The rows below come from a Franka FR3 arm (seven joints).
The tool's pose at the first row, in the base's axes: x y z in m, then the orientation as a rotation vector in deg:
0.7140, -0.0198, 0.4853, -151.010, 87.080, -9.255
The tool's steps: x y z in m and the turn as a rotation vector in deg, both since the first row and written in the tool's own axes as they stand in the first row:
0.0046, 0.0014, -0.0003, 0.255, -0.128, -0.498
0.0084, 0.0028, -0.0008, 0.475, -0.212, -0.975
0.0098, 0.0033, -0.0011, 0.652, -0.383, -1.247
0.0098, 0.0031, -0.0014, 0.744, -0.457, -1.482
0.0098, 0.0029, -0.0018, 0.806, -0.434, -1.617
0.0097, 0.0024, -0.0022, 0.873, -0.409, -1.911
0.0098, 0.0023, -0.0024, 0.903, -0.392, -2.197
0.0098, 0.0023, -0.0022, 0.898, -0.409, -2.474
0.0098, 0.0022, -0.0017, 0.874, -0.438, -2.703
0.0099, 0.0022, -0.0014, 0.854, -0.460, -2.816
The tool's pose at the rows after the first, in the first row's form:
0.7150, -0.0245, 0.4856, -151.171, 86.275, -9.303
0.7157, -0.0285, 0.4861, -151.353, 85.526, -9.384
0.7159, -0.0300, 0.4864, -151.376, 85.038, -9.301
0.7160, -0.0299, 0.4867, -151.465, 84.668, -9.285
0.7161, -0.0298, 0.4871, -151.530, 84.470, -9.370
0.7165, -0.0295, 0.4876, -151.716, 84.064, -9.473
0.7166, -0.0295, 0.4878, -151.920, 83.683, -9.538
0.7166, -0.0295, 0.4876, -152.132, 83.319, -9.532
0.7168, -0.0294, 0.4871, -152.318, 83.023, -9.493
0.7169, -0.0295, 0.4868, -152.413, 82.878, -9.457

